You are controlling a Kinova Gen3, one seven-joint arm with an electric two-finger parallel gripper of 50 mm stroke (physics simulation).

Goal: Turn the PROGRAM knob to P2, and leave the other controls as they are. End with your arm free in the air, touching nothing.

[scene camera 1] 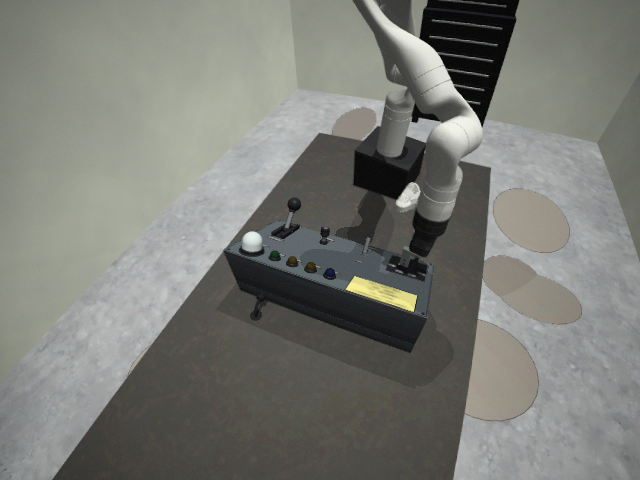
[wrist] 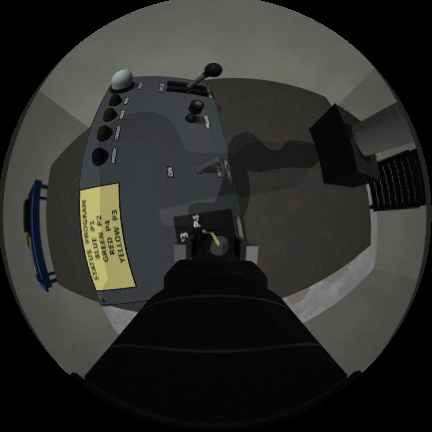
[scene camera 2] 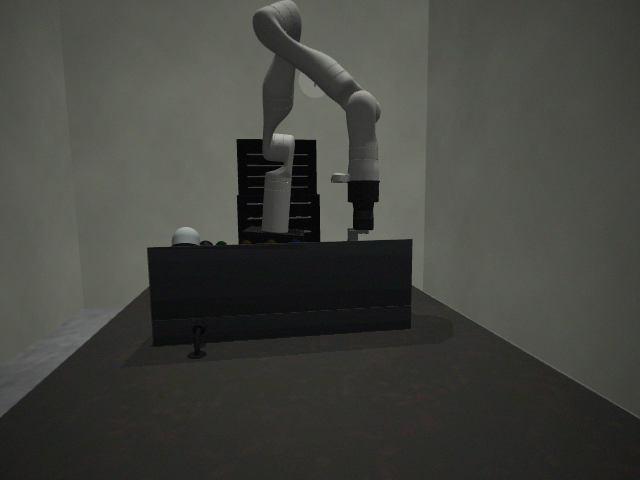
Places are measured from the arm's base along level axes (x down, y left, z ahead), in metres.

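Where they show: gripper, between the fingertips: [scene camera 1: 408, 257] [wrist: 215, 243]; arm's base, origin of its link: [scene camera 1: 389, 149] [wrist: 360, 140] [scene camera 2: 274, 231].
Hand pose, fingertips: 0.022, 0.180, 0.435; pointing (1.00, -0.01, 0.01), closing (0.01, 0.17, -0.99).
Note:
Each offset is from my fingertips to the centre of the thing, as dx, dy, dz. "pt": to the spot under its first point.
The PROGRAM knob {+0.001, +0.004, -0.005} [wrist: 218, 246] is a round grey knob on a black plate {+0.030, +0.005, +0.009} [wrist: 218, 218] at the right end of the console [scene camera 1: 320, 299] [scene camera 2: 279, 284] [wrist: 142, 170]. Its yellow pointer is directed roughly toward the P4 label {pt +0.021, -0.034, +0.024} [wrist: 196, 220]; P3 is partly visible, and P2 does not show on the plate. My gripper [scene camera 1: 413, 257] [scene camera 2: 358, 233] [wrist: 215, 243] is open and points down over this plate. In the wrist view the knob lies between the two grey fingertips. Nothing is held. Whether the fingertips touch the knob is hidden.
A toggle lever {+0.011, -0.116, -0.005} [scene camera 1: 366, 245] [wrist: 207, 165] stands closest to the plate. Farther along are a small black knob {-0.002, -0.236, +0.000} [scene camera 1: 324, 231] [wrist: 196, 106] and a ball-topped lever [scene camera 1: 293, 204] [wrist: 213, 69]. A white dome {pt -0.085, -0.349, +0.167} [scene camera 1: 252, 241], coloured lamps and a yellow status card {-0.043, -0.026, +0.156} [scene camera 1: 382, 292] [wrist: 107, 237] line the front.

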